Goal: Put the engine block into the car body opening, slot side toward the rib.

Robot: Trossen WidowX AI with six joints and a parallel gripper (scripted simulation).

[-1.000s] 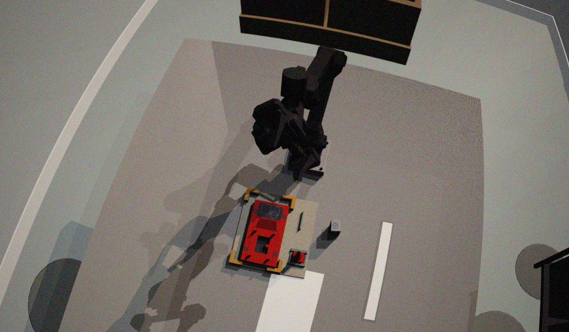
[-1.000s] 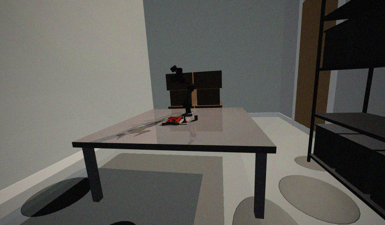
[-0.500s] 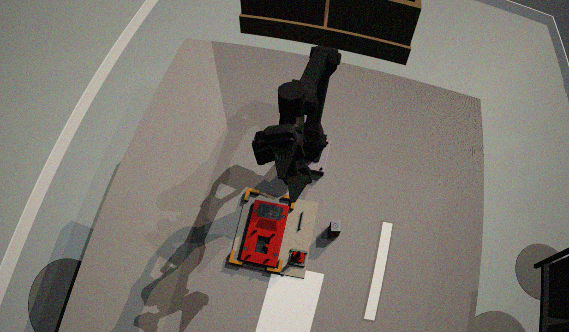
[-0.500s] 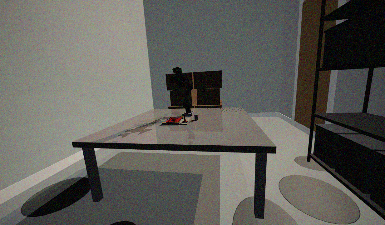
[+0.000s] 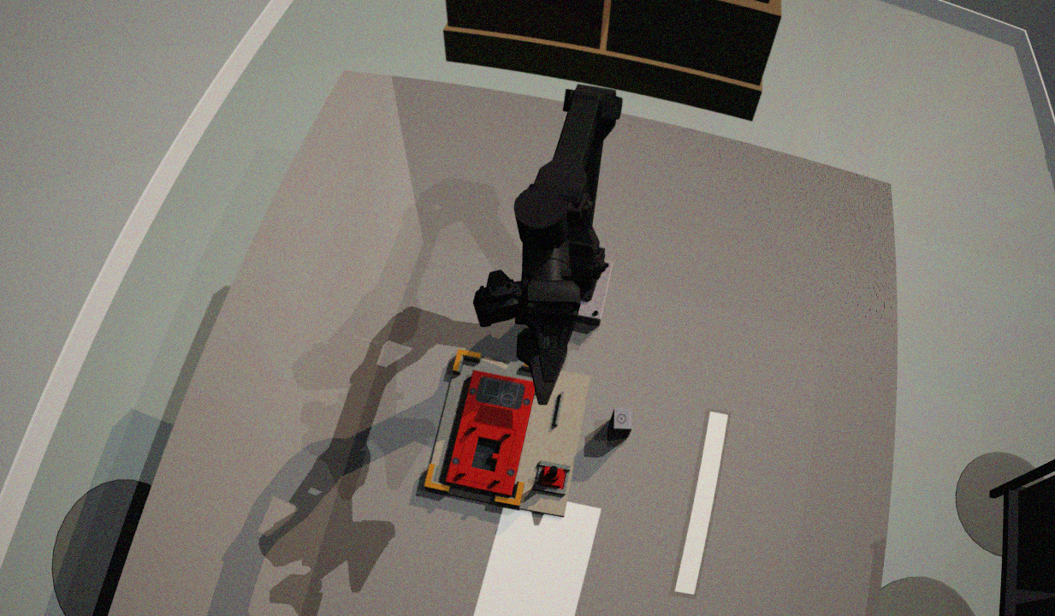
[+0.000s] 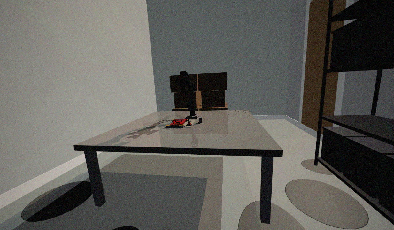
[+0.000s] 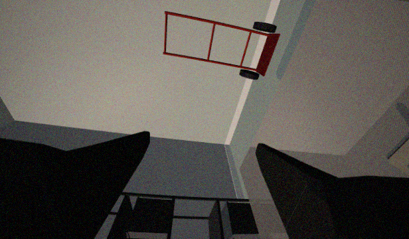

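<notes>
Now: gripper tip 12 cm past the engine block, 10 cm to the right of it and 35 cm above it.
</notes>
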